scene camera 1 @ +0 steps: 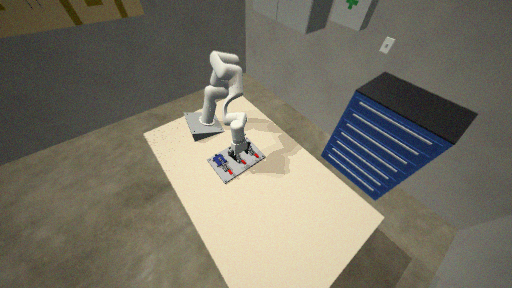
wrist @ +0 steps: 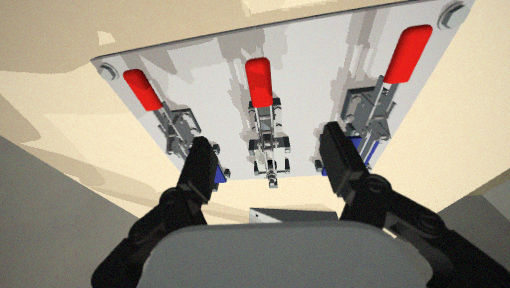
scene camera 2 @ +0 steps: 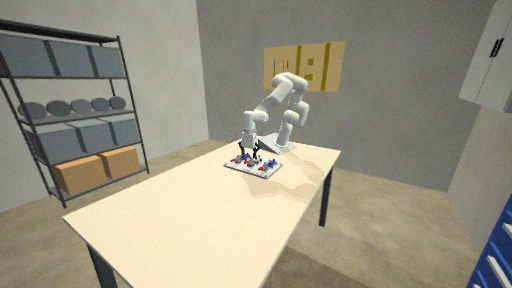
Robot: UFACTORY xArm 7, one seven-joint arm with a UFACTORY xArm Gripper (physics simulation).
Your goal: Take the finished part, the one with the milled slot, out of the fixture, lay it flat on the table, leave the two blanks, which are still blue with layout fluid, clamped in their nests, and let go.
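Frame: origin at the arm's base, x ahead, y left, z up, level; centimetres.
Seen in the pictures: gripper, fingertip midpoint: (scene camera 1: 240,156) (wrist: 264,142) (scene camera 2: 248,156); arm's base, origin of the base link: (scene camera 1: 206,121) (scene camera 2: 280,143).
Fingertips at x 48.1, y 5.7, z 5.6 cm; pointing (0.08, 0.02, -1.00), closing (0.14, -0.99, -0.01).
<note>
Pixels of each thing's middle, then the offset from my fingertips to it. Level surfaces: height alone.
- fixture plate, body centre: (wrist: 267,128) (scene camera 2: 253,165) (scene camera 1: 236,158) dx -5.4, dy -0.7, dz -8.7 cm
- pale part, body centre: (wrist: 270,159) dx -9.6, dy -1.3, dz -6.3 cm
- middle clamp's red handle, body centre: (wrist: 260,86) dx +3.0, dy +0.4, dz -3.2 cm
- left red handle, body centre: (wrist: 145,93) dx +1.8, dy +11.3, dz -4.8 cm
- right red handle, body centre: (wrist: 404,59) dx +4.6, dy -10.5, dz -4.3 cm
- table, its level: dz -9.4 cm
The fixture plate (scene camera 1: 237,170) (wrist: 310,60) lies on the table with three red-handled clamps. A pale part (wrist: 278,161) sits in the middle nest, partly covered by its clamp; its slot cannot be made out. One blue blank (scene camera 1: 219,160) (scene camera 2: 272,163) (wrist: 356,143) is in the nest at the wrist view's right. The other blue blank (scene camera 2: 246,157) (wrist: 220,174) is in the nest at the wrist view's left, partly hidden by a finger. My gripper (scene camera 1: 242,153) (scene camera 2: 249,156) (wrist: 264,142) is open and empty, pointing down above the middle nest, one finger on either side of it.
The middle clamp's red handle (wrist: 259,82) stands between a left red handle (wrist: 142,90) and a right red handle (wrist: 409,54). The arm's grey base (scene camera 1: 192,123) (wrist: 305,217) is behind the plate. The table (scene camera 1: 270,215) (scene camera 2: 200,215) extends in front.
</note>
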